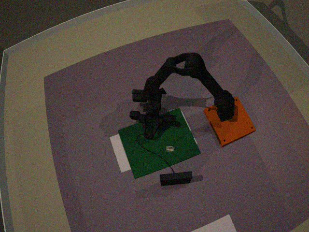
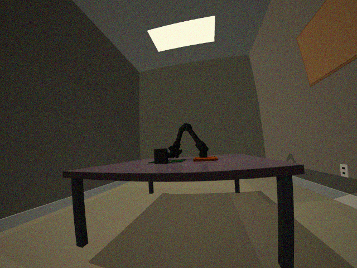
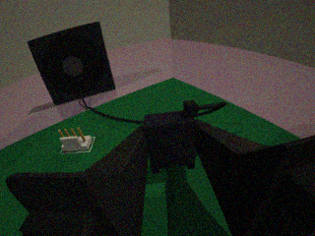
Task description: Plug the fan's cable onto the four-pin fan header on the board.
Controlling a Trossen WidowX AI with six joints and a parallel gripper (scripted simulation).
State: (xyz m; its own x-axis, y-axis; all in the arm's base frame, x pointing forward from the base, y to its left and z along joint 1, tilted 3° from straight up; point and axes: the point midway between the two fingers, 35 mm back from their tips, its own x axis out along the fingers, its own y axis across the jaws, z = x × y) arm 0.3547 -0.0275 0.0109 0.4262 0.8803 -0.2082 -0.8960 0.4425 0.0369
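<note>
Right now the green board is 50 mm below my gripper tip, 30 mm behind it and 20 mm to the left of it. From my gripper tip the other things lie so: black fan: 210 mm to the left, 50 mm behind, 20 mm above; white four-pin fan header: 70 mm to the left, 70 mm behind, 40 mm below; dark plug: 10 mm to the right, 10 mm below.
</note>
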